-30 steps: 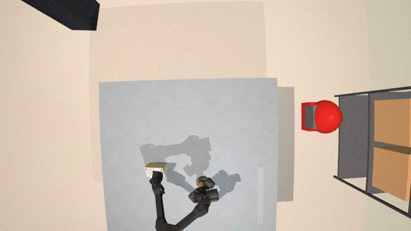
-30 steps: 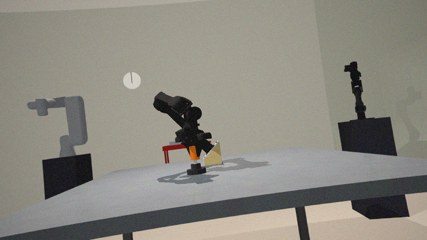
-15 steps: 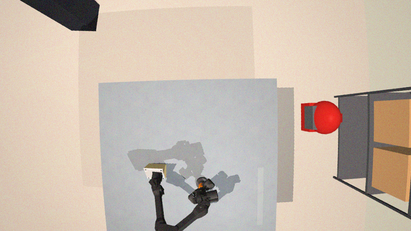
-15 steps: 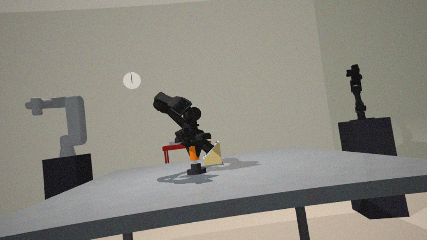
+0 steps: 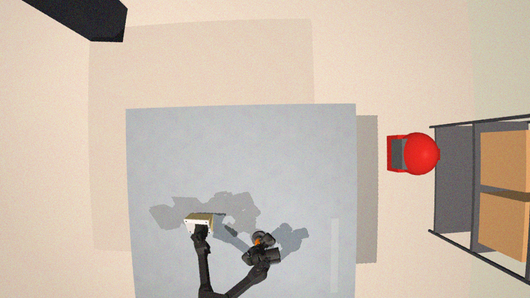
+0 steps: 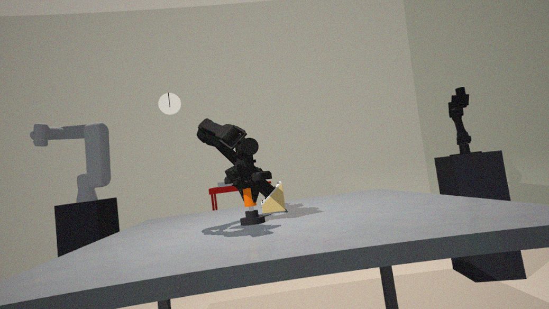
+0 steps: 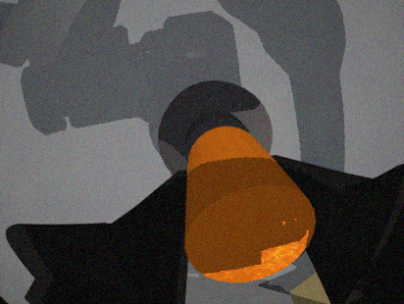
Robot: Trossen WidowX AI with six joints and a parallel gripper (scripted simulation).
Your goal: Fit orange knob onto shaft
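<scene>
Right now my gripper tip is 4 cm above the round black pedestal. Also, from my gripper tip: orange knob: 3 cm above.
</scene>
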